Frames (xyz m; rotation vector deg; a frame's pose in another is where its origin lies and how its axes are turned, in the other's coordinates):
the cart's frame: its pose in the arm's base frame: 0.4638 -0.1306 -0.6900 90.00 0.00 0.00
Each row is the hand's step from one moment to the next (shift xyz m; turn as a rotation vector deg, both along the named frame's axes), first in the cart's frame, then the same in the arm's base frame.
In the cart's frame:
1: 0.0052 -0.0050 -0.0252 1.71 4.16 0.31
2: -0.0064 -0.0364 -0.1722 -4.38 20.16 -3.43
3: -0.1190 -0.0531 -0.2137 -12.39 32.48 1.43
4: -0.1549 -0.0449 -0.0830 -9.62 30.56 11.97
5: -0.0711 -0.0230 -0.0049 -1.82 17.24 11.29
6: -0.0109 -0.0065 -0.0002 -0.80 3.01 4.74
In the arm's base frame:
1: 0.0052 0.0252 -0.0050 1.71 -0.31 4.16
2: -0.0064 0.1722 -0.0364 -4.38 3.43 20.16
3: -0.1190 0.2137 -0.0531 -12.39 -1.43 32.48
4: -0.1549 0.0830 -0.0449 -9.62 -11.97 30.56
5: -0.0711 0.0049 -0.0230 -1.82 -11.29 17.24
6: -0.0109 0.0002 -0.0065 -0.80 -4.74 3.01

